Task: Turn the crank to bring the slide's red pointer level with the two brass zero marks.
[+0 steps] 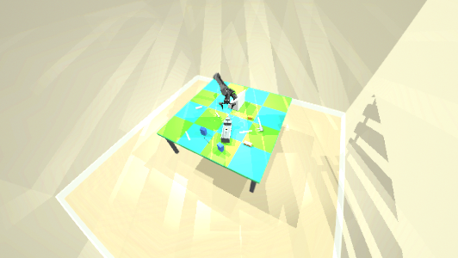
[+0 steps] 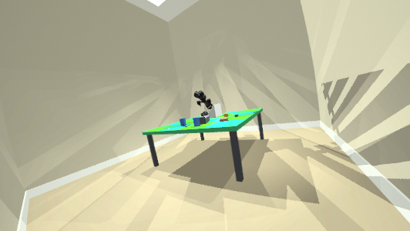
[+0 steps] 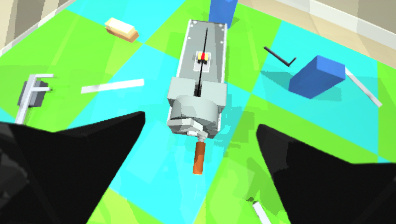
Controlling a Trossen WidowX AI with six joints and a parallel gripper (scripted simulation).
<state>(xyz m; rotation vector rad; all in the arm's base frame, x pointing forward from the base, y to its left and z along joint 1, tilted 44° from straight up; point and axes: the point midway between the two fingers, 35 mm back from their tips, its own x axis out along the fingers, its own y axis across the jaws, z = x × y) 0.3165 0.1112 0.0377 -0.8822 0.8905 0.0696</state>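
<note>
My gripper tip is 20 mm past the crank handle, 10 mm to the left of it and 130 mm above it. Round my gripper tip: red pointer (150 mm ahead, 70 mm to the left, 110 mm below); orange piece (180 mm behind, 210 mm to the left, 170 mm below); black L-shaped key (330 mm ahead, 100 mm to the right, 180 mm below).
</note>
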